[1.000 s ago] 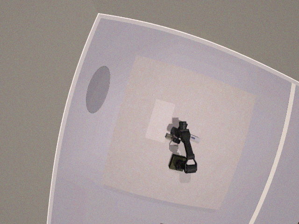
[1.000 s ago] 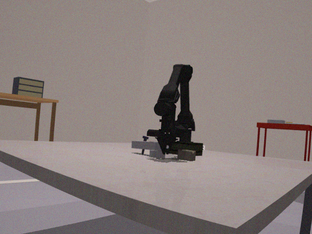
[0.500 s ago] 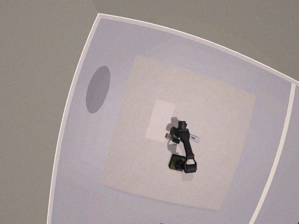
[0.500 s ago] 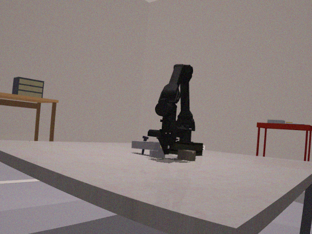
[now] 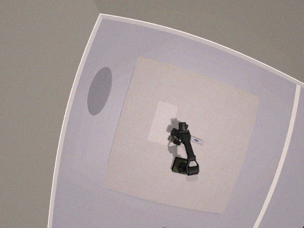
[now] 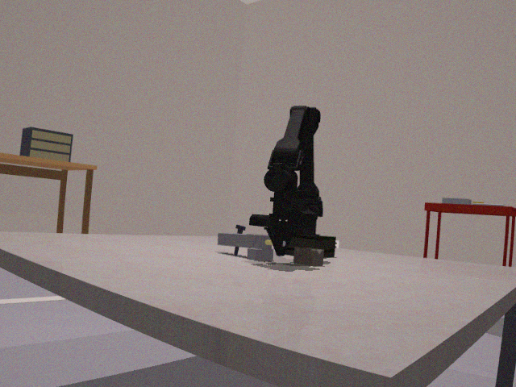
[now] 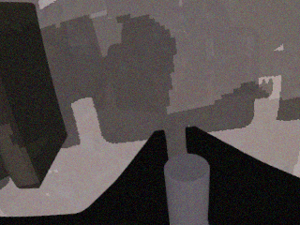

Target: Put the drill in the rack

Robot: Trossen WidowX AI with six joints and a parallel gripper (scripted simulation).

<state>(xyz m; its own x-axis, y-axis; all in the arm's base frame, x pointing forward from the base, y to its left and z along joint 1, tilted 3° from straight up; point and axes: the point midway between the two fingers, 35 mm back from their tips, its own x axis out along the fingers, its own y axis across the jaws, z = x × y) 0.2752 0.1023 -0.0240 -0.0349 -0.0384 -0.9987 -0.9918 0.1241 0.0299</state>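
My gripper tip is 7 cm past the dark olive-grey block and 4 cm to the right of it. From my gripper tip the other things lie so: grey block fixture 13 cm to the right, 2 cm behind, 2 cm above; dark t-shaped key 16 cm to the right, 3 cm above, 2 cm behind.
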